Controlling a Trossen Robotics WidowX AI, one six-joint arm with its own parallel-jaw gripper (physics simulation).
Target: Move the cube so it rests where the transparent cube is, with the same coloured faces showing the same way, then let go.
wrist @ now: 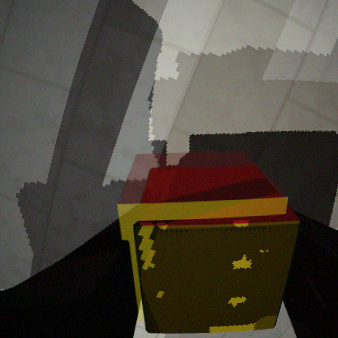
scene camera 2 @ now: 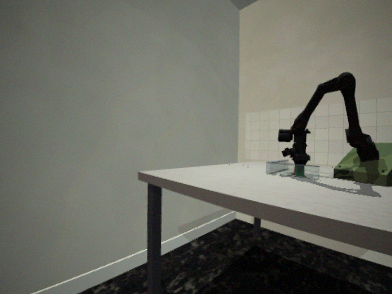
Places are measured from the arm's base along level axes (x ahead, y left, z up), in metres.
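Where they show: arm's base, origin of its link: (scene camera 2: pixel 369 156).
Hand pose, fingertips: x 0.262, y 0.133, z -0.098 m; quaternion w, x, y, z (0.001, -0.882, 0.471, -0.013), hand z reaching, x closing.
Each offset is from my fingertips to the top centre of the thing. "spot": to the spot under its first point. Level surfaces: height alone.
The cube (wrist: pixel 215 280) (scene camera 2: pixel 300 171) shows a dark yellow face towards the wrist camera and a red face beyond it; in the scene view a green side shows. My gripper (wrist: pixel 204 214) (scene camera 2: pixel 300 166) is shut on it, with a black finger at its left and right, low over the table. The transparent cube @[0.004 m left, 0.002 m back, 0.030 m up] (wrist: pixel 200 209) overlaps the held cube in the wrist view. Its pale red face and yellow band stick out past the far edge and left side, so the same colours face the same way with a small offset. The height of the held cube's underside above the table cannot be told.
Clear low panels @[spot: 0.091 m left, 0.064 m ahead, 0.028 m up] (scene camera 2: pixel 277 167) stand on the white table @[0.010 m down] (scene camera 2: pixel 210 182) around the gripper. A green sloped block (scene camera 2: pixel 345 167) stands at the right, near the arm's base. The table's left corner and front edge show. Dark shadows lie on the surface in the wrist view.
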